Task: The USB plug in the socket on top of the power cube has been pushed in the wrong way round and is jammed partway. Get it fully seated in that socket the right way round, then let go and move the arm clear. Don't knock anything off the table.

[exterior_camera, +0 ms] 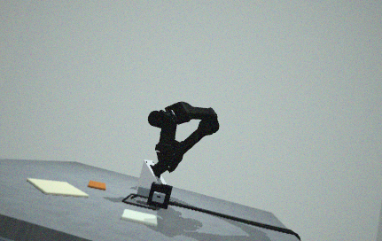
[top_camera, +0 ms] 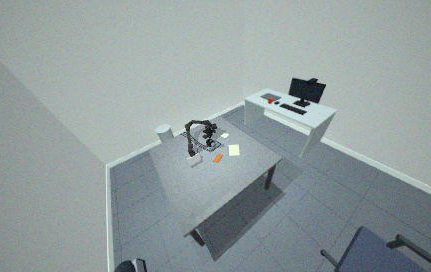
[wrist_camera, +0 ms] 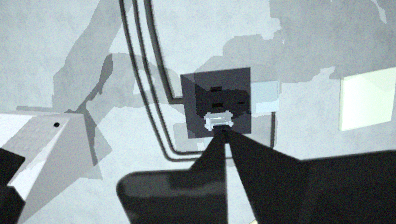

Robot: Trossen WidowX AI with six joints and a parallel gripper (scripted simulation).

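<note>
Right now my gripper tip is 5 cm above the USB socket. From my gripper tip the other things lie so: pale card (26 cm ahead, 12 cm below, 6 cm to the left); orange card (27 cm to the right, 12 cm below, 4 cm behind); cream pad (27 cm to the right, 21 cm ahead, 12 cm below).
</note>
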